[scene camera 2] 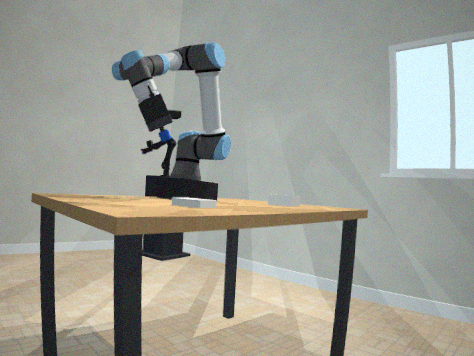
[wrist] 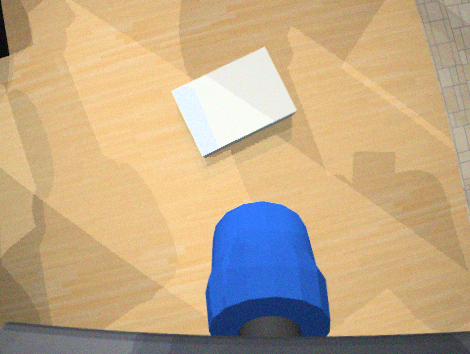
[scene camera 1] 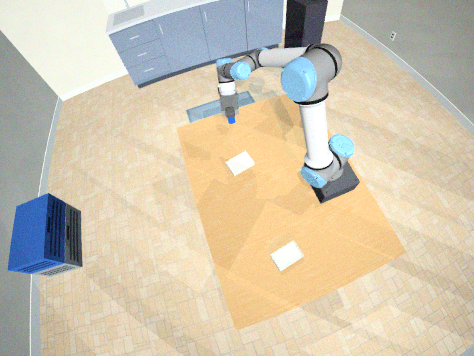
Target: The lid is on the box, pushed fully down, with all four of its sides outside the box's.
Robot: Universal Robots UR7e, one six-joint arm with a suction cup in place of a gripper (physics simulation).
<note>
In view: the suction cup (wrist: 263, 264) and a white lid (wrist: 246, 96).
</note>
